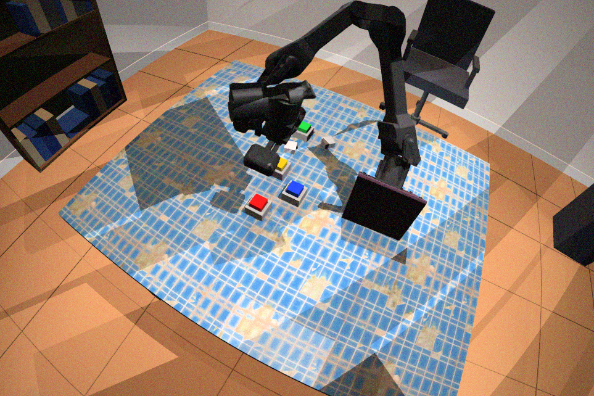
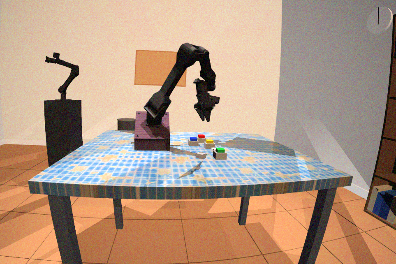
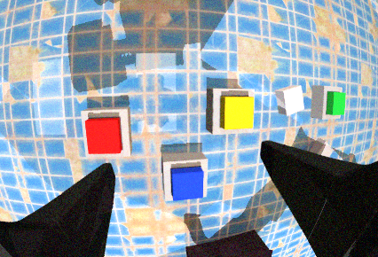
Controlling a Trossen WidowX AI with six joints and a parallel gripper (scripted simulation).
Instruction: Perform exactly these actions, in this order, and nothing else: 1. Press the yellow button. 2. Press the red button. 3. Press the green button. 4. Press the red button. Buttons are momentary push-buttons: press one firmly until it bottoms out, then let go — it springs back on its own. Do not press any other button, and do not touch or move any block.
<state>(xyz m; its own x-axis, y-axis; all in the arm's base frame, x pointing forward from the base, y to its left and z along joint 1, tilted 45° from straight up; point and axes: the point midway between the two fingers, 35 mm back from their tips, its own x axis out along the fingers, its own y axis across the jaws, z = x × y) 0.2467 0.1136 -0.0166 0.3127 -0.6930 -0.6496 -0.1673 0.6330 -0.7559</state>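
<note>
My gripper tip is 90 mm above the yellow button, 70 mm to the left of it and 20 mm short of it. Round my gripper tip: green button: 230 mm to the right, 90 mm below, 40 mm ahead; then red button: 90 mm below, 60 mm to the left, 10 mm behind; then blue button: 90 mm below, 60 mm behind, 20 mm to the right.
</note>
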